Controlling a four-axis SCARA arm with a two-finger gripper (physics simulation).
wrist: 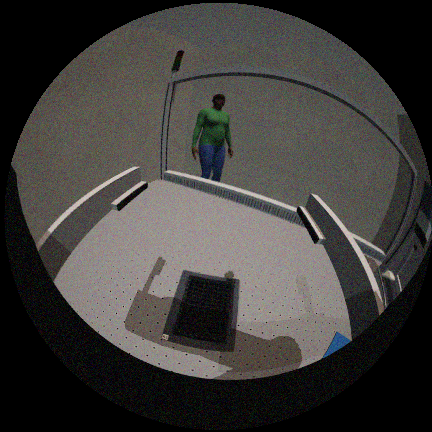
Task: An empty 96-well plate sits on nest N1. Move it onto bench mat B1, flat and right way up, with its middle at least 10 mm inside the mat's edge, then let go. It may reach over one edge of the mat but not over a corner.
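Frame: origin at the arm's base, x ahead, y left, z up, level; centimetres.
Seen in the pictures: gripper, fingertip midpoint: [222,184].
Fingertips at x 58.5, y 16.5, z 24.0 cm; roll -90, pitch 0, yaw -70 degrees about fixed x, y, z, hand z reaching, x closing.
Observation:
A point is followed by its place in that frame.
The dark 96-well plate [206,309] @(x 56.1, y 15.2, z 2.9 cm) sits flat in the dark grey frame of nest N1 [232,320] @(x 56.4, y 10.2, z 2.5 cm), low in the middle of the wrist view. Rows of wells show faintly on its top. My gripper [222,184] @(x 58.5, y 16.5, z 24.0 cm) is open, its two fingers wide apart at the left and right, with nothing between the pads. The fingers are above the bench, and the plate shows lower in the view than the fingertips. A blue corner, which looks like mat B1 [338,344] @(x 54.6, y -19.1, z 1.5 cm), shows at the lower right; the rest of it is hidden beyond the view's dark edge.
The pale bench top [220,230] @(x 79.6, y 23.6, z 1.3 cm) has small holes. A low rail [235,194] @(x 100.4, y 27.2, z 4.3 cm) runs along its far edge, with a frame post [164,130] @(x 100.7, y 68.8, z 28.6 cm) at the left carrying a signal light [178,60] @(x 101.6, y 68.7, z 75.2 cm). A person in a green top [215,125] stands beyond the rail. Shadows fall around the nest.

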